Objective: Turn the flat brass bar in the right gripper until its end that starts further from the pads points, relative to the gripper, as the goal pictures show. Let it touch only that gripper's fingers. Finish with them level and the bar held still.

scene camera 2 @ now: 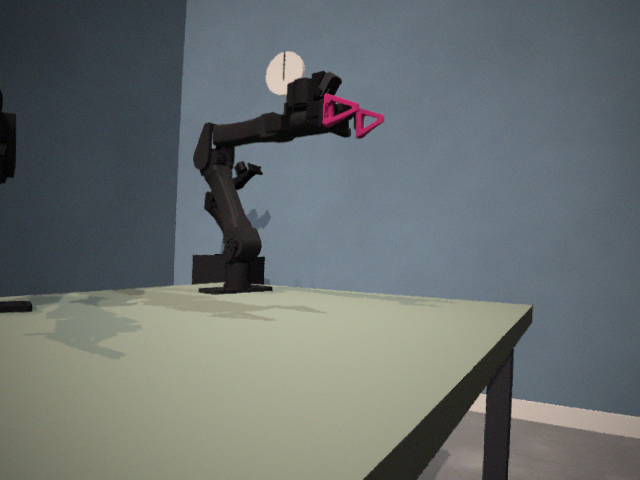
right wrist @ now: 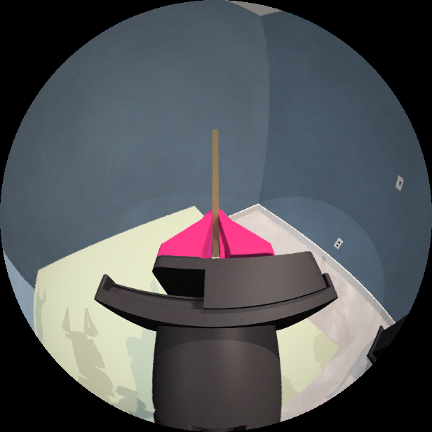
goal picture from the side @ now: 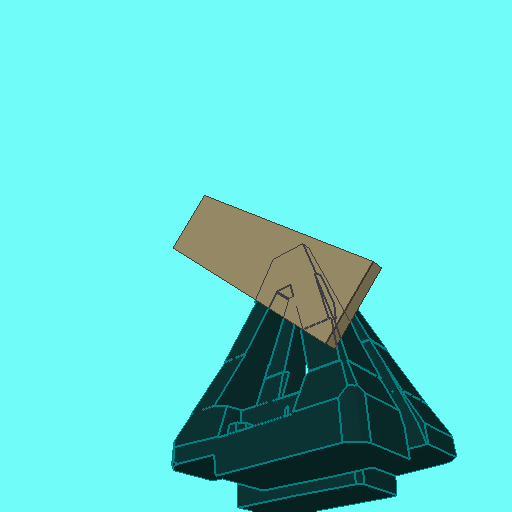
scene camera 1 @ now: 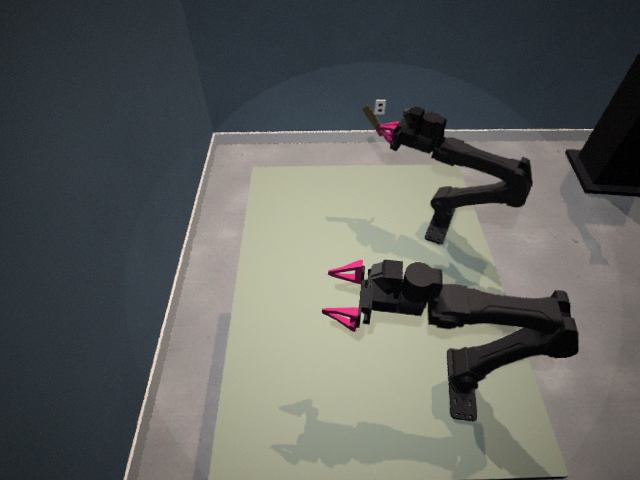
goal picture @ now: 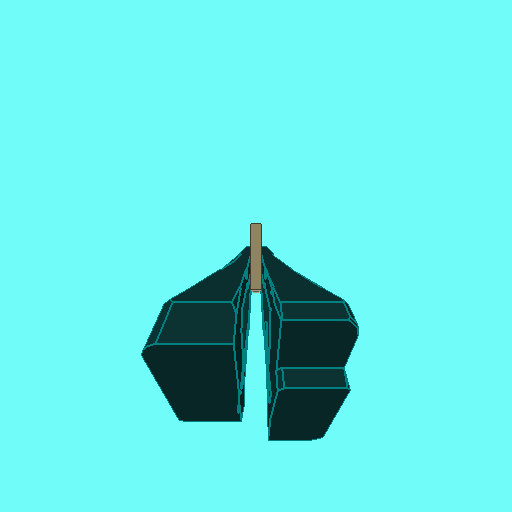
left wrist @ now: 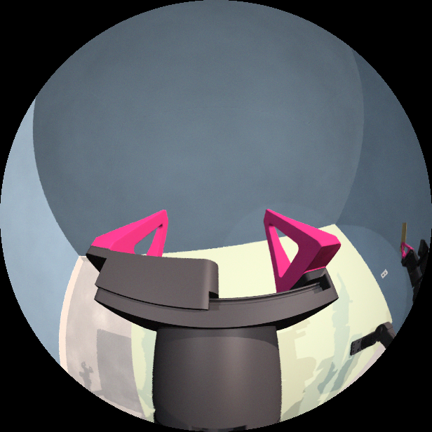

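Pixels of known places: left gripper, fingertip midpoint: [scene camera 2: 371, 112] [scene camera 1: 325, 291]; right gripper, fingertip midpoint: [scene camera 1: 376, 127]; left arm's base, link origin: [scene camera 2: 236, 291] [scene camera 1: 460, 383]; right arm's base, link origin: [scene camera 1: 440, 223].
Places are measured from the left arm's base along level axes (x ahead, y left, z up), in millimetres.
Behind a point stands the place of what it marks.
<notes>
The flat brass bar [scene camera 1: 370, 116] @(x 339, y -743, z 356 mm) [left wrist: 404, 231] [right wrist: 215, 170] is between the fingertips of my right gripper [scene camera 1: 381, 129] @(x 314, y -735, z 320 mm) [right wrist: 215, 215], which is shut on it. In scene camera 1 the bar's long part slants up and to the left from the fingertips. In the right wrist view the bar shows edge-on, its long part running straight up the picture past the tips and a shorter part running down between the fingers towards the gripper body. My left gripper [scene camera 1: 325, 291] @(x 391, y 1, z 402 mm) [scene camera 2: 370, 112] @(x 391, y 1, z 402 mm) [left wrist: 215, 214] is open and empty, well apart from the bar.
Both arms stand on a pale green table [scene camera 1: 289, 206] @(x 620, y -623, z 0 mm) [scene camera 2: 310, 403] @(x 696, y -551, z 0 mm) [right wrist: 100, 280], with the right gripper held high over its far side in scene camera 1. Dark blue walls stand beyond. A black stand [scene camera 1: 612, 139] is at the right in scene camera 1.
</notes>
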